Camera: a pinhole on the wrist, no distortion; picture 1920 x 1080 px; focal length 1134.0 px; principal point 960.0 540.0 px. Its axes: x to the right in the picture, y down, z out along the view. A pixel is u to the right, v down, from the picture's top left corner.
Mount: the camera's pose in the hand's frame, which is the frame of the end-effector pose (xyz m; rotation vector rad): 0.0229 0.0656 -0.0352 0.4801 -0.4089 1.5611
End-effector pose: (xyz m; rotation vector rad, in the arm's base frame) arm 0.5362 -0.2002 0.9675 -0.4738 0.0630 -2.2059
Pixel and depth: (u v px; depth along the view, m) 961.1 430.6 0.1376
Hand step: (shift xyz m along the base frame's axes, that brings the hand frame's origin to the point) -0.0010 -0.0192 0.0897
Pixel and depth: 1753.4 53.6 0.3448
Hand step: 0.1014 -0.1539 0.3907
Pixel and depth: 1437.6 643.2 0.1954
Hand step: 0.0769 -0.0088 0.1597
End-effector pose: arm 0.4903 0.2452 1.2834 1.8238 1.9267 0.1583
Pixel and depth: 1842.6 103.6 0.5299
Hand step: 0.3879 0.1028 -0.5576
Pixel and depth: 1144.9 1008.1 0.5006
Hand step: 0.0513 -0.2724 -0.4003
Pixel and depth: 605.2 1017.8 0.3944
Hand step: -0.1360 -0.1988 -0.2801
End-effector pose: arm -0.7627 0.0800 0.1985 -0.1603 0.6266 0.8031
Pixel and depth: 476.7 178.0 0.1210
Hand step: 0.0829 0.0285 -0.0132
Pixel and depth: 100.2 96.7 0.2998
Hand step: 0.3277 -0.0612 -0.0459
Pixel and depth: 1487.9 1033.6 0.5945
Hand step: 0.1994 0.0747 0.6230
